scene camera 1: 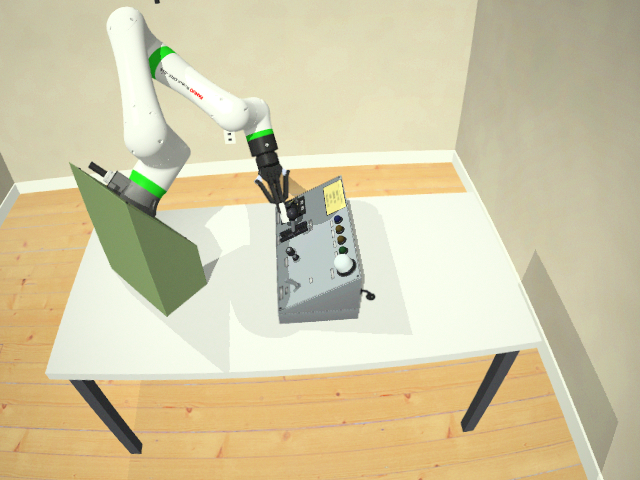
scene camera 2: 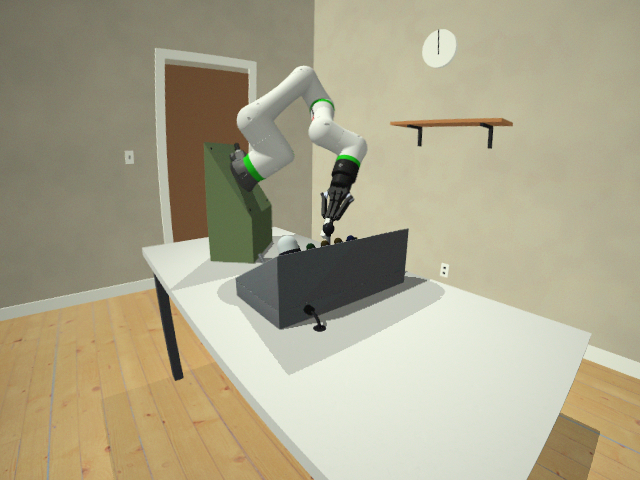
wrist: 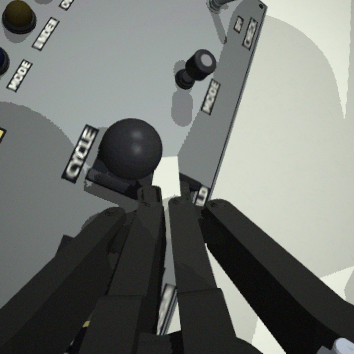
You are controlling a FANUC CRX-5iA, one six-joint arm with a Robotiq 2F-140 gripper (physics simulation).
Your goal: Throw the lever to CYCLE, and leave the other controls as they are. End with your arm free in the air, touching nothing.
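Frame: origin at the arm's base, x back, y down, z right, level; metres.
Seen in the pictures: gripper, fingertip midpoint: [scene camera 1: 285, 222] [scene camera 2: 323, 237] [wrist: 167, 173]; arm's base at its link origin: [scene camera 1: 134, 205] [scene camera 2: 240, 177].
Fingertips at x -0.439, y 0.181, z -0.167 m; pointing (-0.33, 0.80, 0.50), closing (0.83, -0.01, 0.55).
Observation:
Pixels of each thing's top centre, then the offset from my fingertips to it. "spot": a spot on its surface instead.
- lever's black ball knob at its top centre: [wrist: 125, 136] [scene camera 1: 292, 209] [scene camera 2: 328, 222] dx -0.023, dy -0.054, dz -0.005 m
- CYCLE label at a spot on its surface: [wrist: 80, 153] spot: dx -0.080, dy +0.021, dz -0.017 m
- black two-part control at its top centre: [wrist: 191, 52] [scene camera 1: 293, 248] dx -0.041, dy +0.006, dz +0.113 m
- white dome at a spot on its surface: [scene camera 2: 287, 244] [scene camera 1: 349, 263] spot: dx -0.226, dy -0.059, dz +0.223 m
- black crank at a spot on its surface: [scene camera 2: 316, 318] [scene camera 1: 368, 292] spot: dx -0.289, dy +0.121, dz +0.176 m
The lever's black ball knob [scene camera 1: 292, 212] [scene camera 2: 328, 228] [wrist: 131, 148] stands over its slot in the sloped face of the grey control box [scene camera 1: 315, 258] [scene camera 2: 341, 279] [wrist: 130, 60]. In the wrist view the knob is close to the CYCLE label [wrist: 80, 153], away from the partly hidden HOLD label [wrist: 201, 196]. The knob hides most of the shaft, so the exact lean is unclear. My gripper [scene camera 1: 283, 212] [wrist: 167, 173] is shut and empty. Its pale fingertips are right beside the knob on the HOLD side, against it or very close.
A black two-part control [scene camera 1: 292, 253] [wrist: 200, 65] stands beside the slot. Coloured buttons and a white dome [scene camera 1: 343, 263] [scene camera 2: 287, 244] line the box's high side. A black crank [scene camera 1: 368, 295] [scene camera 2: 316, 318] sticks out behind. The green arm stand [scene camera 1: 149, 258] [scene camera 2: 232, 222] is at the left.

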